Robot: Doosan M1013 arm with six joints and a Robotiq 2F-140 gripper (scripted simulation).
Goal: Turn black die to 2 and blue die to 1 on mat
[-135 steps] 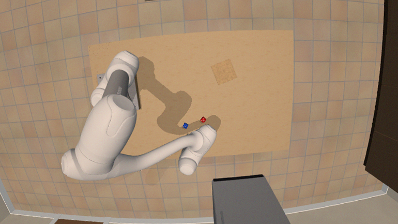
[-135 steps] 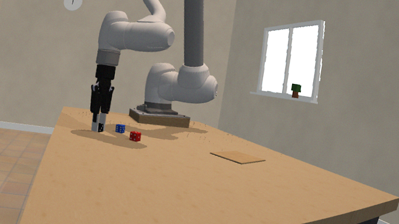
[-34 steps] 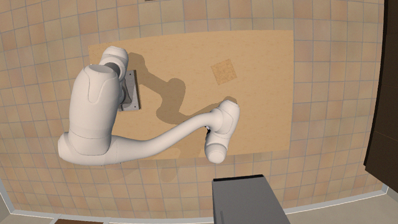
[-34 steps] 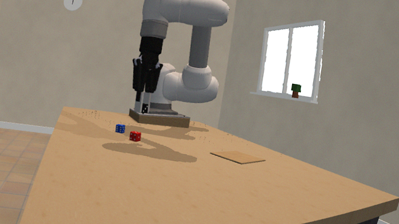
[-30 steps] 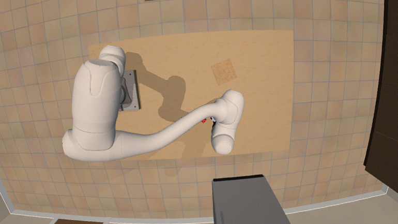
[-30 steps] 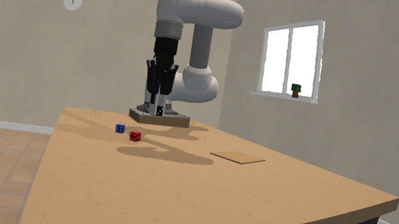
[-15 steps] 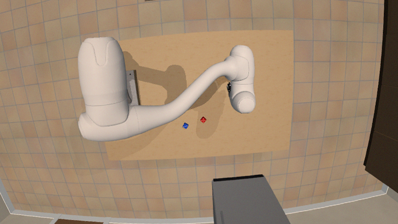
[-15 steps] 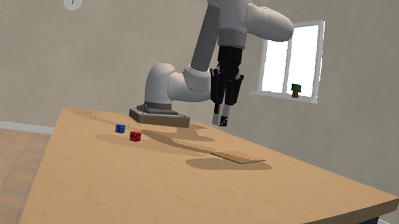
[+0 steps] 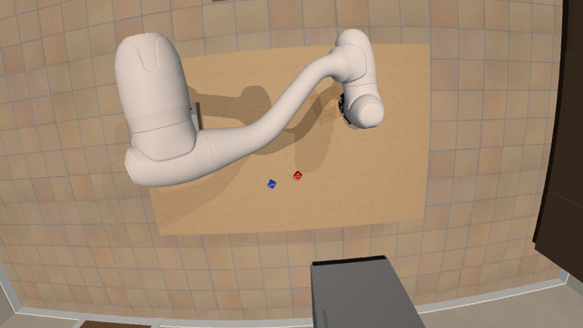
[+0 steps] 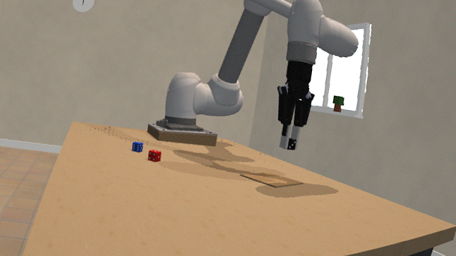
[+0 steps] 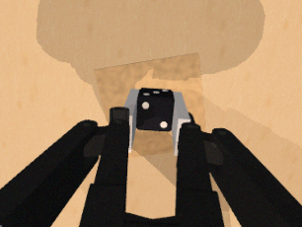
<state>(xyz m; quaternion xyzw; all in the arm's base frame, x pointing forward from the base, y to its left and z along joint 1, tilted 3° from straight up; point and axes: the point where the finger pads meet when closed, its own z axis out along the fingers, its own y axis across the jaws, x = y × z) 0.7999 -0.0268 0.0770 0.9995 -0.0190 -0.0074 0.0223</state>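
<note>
Right now the cork mat is 140 mm below my hand and 40 mm behind it. The rest, counted from my hand: red die 300 mm to the right, 250 mm behind, 120 mm below; blue die 390 mm behind, 310 mm to the right, 120 mm below; black die 20 mm below.
</note>
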